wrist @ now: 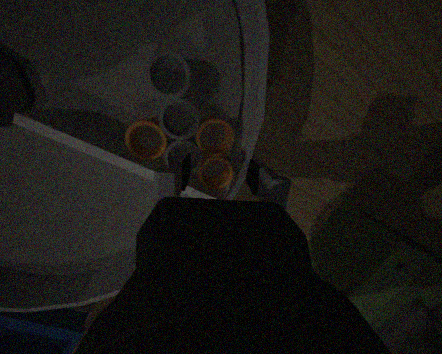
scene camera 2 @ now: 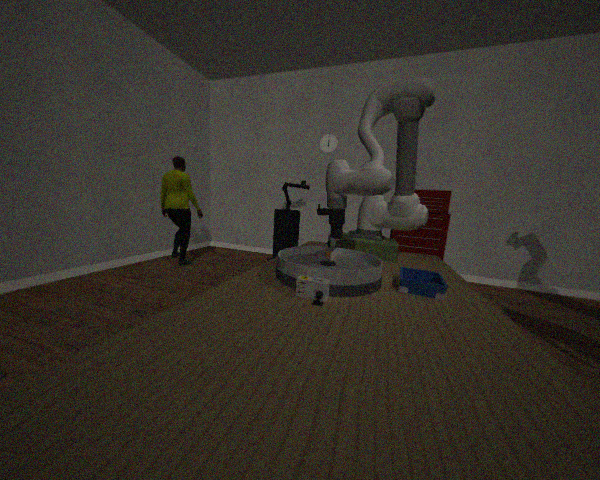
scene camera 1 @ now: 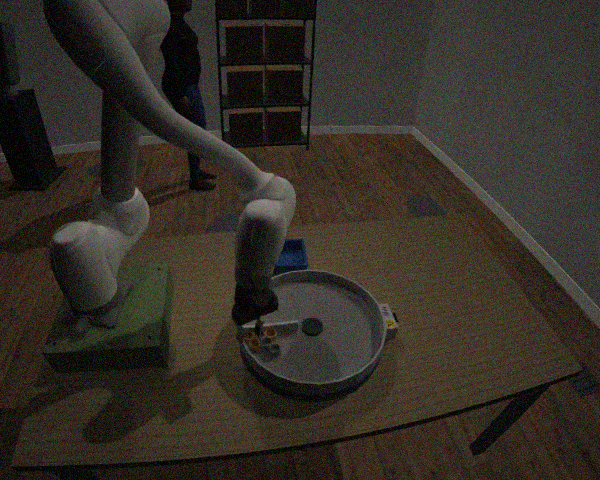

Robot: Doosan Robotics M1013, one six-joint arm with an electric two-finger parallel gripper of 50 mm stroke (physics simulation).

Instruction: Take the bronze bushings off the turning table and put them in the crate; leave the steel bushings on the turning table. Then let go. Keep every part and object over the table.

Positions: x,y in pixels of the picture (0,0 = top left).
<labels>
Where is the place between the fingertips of my gripper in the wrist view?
219,167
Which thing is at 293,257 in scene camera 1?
A blue crate.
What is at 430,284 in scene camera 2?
A blue crate.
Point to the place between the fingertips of my gripper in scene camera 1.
248,336
</labels>
